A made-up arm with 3 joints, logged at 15 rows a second.
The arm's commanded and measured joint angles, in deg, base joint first. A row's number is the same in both.
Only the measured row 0 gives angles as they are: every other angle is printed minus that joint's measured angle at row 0.
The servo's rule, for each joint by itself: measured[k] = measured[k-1] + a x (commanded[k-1-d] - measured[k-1]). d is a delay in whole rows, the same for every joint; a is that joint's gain. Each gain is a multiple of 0.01, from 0.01 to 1. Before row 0 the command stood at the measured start. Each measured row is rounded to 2 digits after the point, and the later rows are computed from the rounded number. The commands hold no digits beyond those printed.
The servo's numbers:
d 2
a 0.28 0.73 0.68
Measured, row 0:
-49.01, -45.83, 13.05
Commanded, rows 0 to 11:
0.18, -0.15, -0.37
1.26, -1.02, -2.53
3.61, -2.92, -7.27
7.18, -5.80, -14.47
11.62, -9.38, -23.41
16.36, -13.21, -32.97
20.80, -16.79, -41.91
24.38, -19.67, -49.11
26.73, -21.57, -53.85
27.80, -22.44, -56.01
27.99, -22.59, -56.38
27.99, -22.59, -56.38
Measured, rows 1 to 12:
0.00, 0.00, 0.00
0.00, 0.00, 0.00
0.05, -0.11, -0.25
0.39, -0.77, -1.80
1.29, -2.34, -5.52
2.94, -4.87, -11.61
5.37, -8.16, -19.63
8.45, -11.85, -28.70
11.91, -15.46, -37.68
15.40, -18.53, -45.45
18.57, -20.75, -51.16
21.15, -21.98, -54.46

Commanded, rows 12 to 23:
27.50, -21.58, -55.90
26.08, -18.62, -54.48
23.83, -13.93, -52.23
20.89, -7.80, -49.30
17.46, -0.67, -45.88
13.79, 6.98, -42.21
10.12, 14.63, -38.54
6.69, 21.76, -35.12
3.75, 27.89, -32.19
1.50, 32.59, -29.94
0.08, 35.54, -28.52
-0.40, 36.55, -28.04
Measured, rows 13 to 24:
23.07, -22.43, -55.77
24.45, -22.55, -56.18
25.30, -21.84, -55.99
25.52, -19.49, -54.96
25.05, -15.43, -53.10
23.89, -9.86, -50.52
22.09, -3.15, -47.36
19.77, 4.24, -43.86
17.07, 11.82, -40.24
14.16, 19.08, -36.76
11.25, 25.51, -33.65
8.52, 30.68, -31.13

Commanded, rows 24 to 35:
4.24, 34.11, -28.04
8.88, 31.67, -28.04
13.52, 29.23, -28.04
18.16, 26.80, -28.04
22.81, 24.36, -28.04
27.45, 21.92, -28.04
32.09, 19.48, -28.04
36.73, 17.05, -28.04
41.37, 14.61, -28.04
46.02, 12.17, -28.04
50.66, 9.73, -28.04
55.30, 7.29, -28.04
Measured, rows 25 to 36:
6.16, 34.23, -29.36
4.32, 35.92, -28.46
4.30, 34.60, -28.17
5.58, 32.46, -28.08
7.80, 30.10, -28.05
10.70, 27.69, -28.04
14.09, 25.26, -28.04
17.83, 22.82, -28.04
21.82, 20.38, -28.04
25.99, 17.95, -28.04
30.30, 15.51, -28.04
34.70, 13.07, -28.04

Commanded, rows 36 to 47:
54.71, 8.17, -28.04
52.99, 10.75, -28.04
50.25, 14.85, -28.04
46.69, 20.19, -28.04
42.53, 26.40, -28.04
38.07, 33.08, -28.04
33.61, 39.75, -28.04
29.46, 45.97, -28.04
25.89, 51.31, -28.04
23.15, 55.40, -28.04
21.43, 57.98, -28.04
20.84, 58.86, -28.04
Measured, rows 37 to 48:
39.17, 10.63, -28.04
43.69, 8.19, -28.04
46.78, 8.18, -28.04
48.52, 10.06, -28.04
49.00, 13.56, -28.04
48.35, 18.40, -28.04
46.72, 24.24, -28.04
44.30, 30.69, -28.04
41.31, 37.30, -28.04
37.99, 43.63, -28.04
34.60, 49.24, -28.04
31.39, 53.74, -28.04

